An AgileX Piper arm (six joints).
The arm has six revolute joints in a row. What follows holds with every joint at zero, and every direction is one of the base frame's. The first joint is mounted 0.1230 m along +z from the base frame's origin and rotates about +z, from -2.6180 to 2.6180 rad. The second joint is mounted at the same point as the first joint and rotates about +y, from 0.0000 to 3.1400 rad. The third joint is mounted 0.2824 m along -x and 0.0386 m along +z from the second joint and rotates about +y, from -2.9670 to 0.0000 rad. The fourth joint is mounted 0.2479 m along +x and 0.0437 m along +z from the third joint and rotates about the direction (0.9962, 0, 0.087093), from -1.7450 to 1.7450 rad. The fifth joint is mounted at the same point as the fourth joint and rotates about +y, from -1.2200 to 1.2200 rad. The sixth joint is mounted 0.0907 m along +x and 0.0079 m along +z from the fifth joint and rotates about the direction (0.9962, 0, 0.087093), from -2.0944 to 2.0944 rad. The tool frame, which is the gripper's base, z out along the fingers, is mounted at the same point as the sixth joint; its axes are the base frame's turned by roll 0.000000, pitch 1.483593 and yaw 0.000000 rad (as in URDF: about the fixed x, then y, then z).
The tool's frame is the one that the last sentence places.
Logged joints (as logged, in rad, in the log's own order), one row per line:
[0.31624, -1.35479, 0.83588, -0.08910, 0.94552, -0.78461]
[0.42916, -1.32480, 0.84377, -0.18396, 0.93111, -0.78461]
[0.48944, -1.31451, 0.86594, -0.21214, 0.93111, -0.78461]
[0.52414, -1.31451, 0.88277, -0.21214, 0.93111, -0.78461]
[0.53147, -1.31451, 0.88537, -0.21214, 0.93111, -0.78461]
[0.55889, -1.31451, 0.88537, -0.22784, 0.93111, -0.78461]
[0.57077, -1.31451, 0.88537, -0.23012, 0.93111, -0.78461]
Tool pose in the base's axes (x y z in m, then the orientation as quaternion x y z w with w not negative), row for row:
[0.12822, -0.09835, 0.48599, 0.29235, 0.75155, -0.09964, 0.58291]
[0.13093, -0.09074, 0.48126, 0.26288, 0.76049, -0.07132, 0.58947]
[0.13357, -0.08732, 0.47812, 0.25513, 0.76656, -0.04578, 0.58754]
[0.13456, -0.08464, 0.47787, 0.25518, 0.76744, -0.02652, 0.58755]
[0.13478, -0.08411, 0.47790, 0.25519, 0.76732, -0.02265, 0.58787]
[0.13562, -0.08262, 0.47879, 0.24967, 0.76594, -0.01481, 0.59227]
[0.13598, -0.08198, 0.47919, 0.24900, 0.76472, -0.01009, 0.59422]
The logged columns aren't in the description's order. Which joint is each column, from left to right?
Columns, left to right: joint 4, joint 3, joint 5, joint 6, joint 2, joint 1.
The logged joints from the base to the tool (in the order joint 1, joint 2, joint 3, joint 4, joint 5, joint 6), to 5 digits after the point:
[-0.78461, 0.94552, -1.35479, 0.31624, 0.83588, -0.08910]
[-0.78461, 0.93111, -1.32480, 0.42916, 0.84377, -0.18396]
[-0.78461, 0.93111, -1.31451, 0.48944, 0.86594, -0.21214]
[-0.78461, 0.93111, -1.31451, 0.52414, 0.88277, -0.21214]
[-0.78461, 0.93111, -1.31451, 0.53147, 0.88537, -0.21214]
[-0.78461, 0.93111, -1.31451, 0.55889, 0.88537, -0.22784]
[-0.78461, 0.93111, -1.31451, 0.57077, 0.88537, -0.23012]

